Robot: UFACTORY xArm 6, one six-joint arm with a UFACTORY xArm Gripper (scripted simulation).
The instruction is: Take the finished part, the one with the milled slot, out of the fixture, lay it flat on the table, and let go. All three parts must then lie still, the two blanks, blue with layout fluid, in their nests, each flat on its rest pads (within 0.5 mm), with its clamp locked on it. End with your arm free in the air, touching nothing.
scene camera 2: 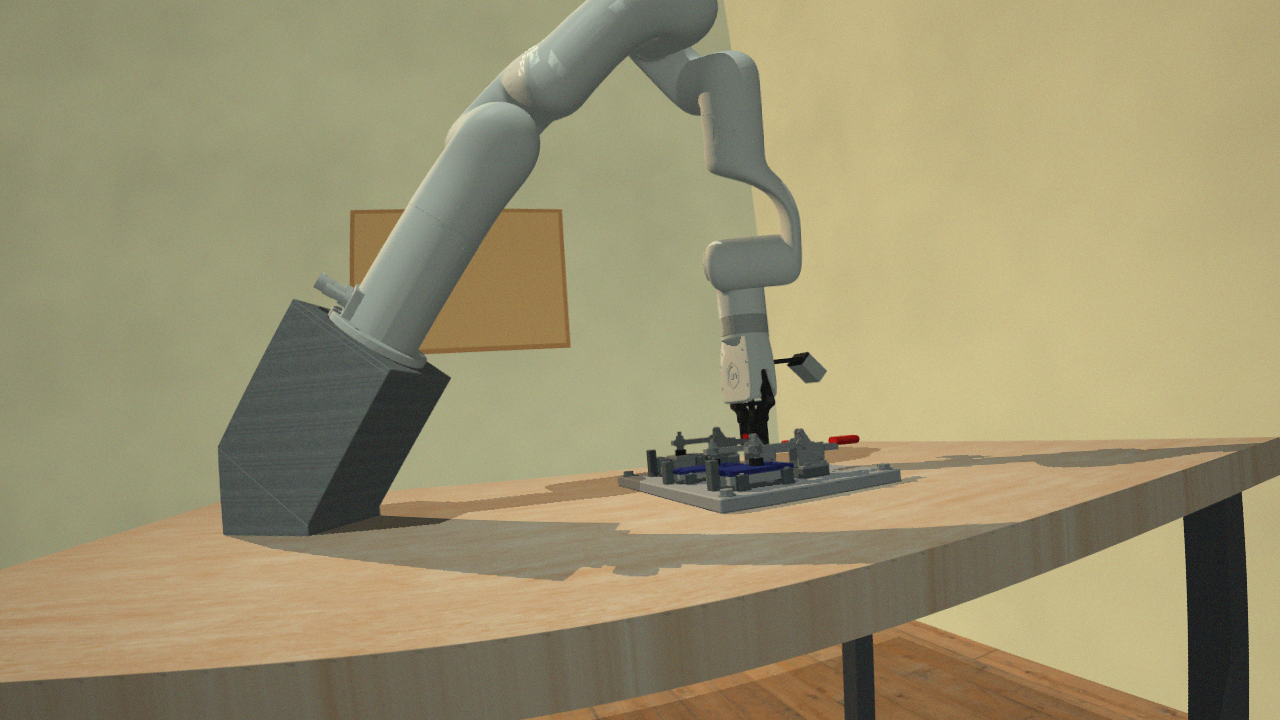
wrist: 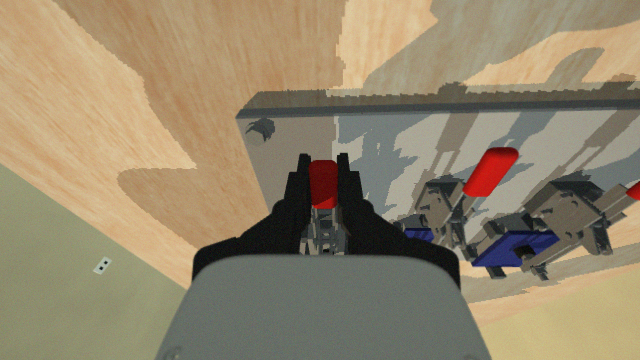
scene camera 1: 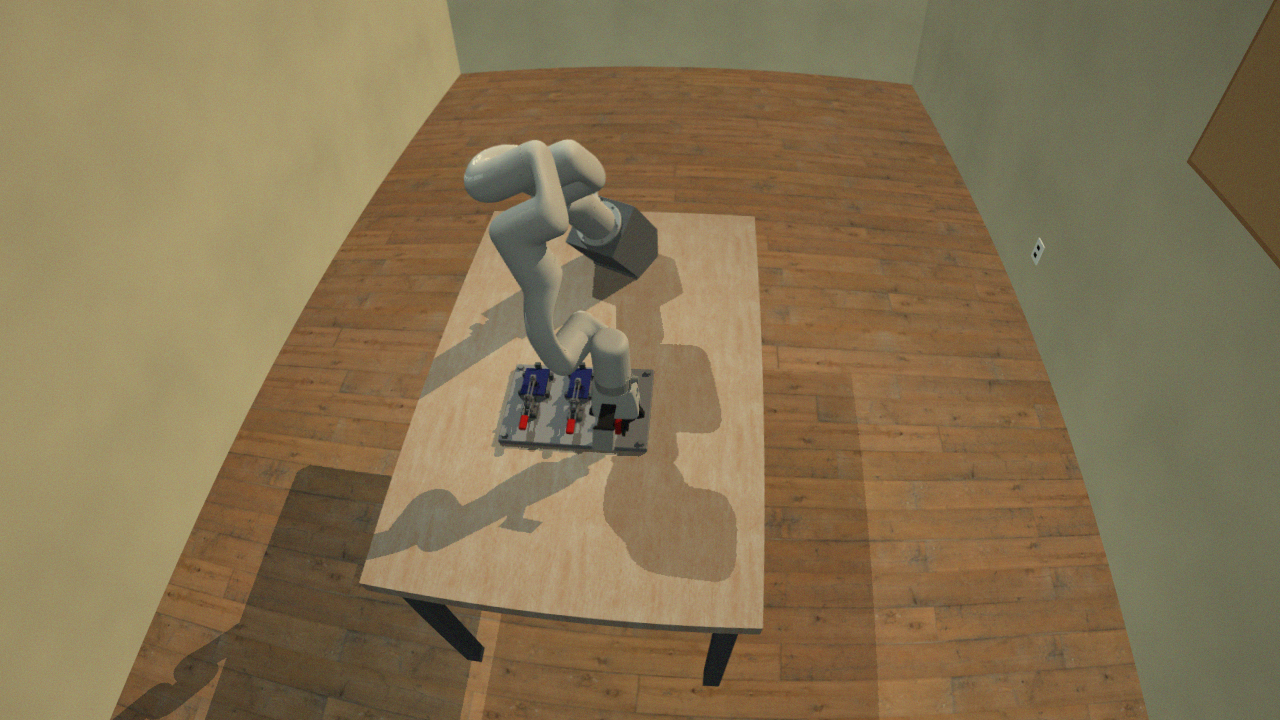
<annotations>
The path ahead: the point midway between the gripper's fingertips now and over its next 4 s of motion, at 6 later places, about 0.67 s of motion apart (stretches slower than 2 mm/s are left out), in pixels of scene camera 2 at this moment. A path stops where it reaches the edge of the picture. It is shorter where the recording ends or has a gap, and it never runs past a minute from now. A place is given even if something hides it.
My gripper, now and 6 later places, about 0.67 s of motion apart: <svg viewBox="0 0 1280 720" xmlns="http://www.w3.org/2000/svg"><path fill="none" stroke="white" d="M755 448L753 445L751 440L744 434L736 430L729 429L726 430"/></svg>
</annotations>
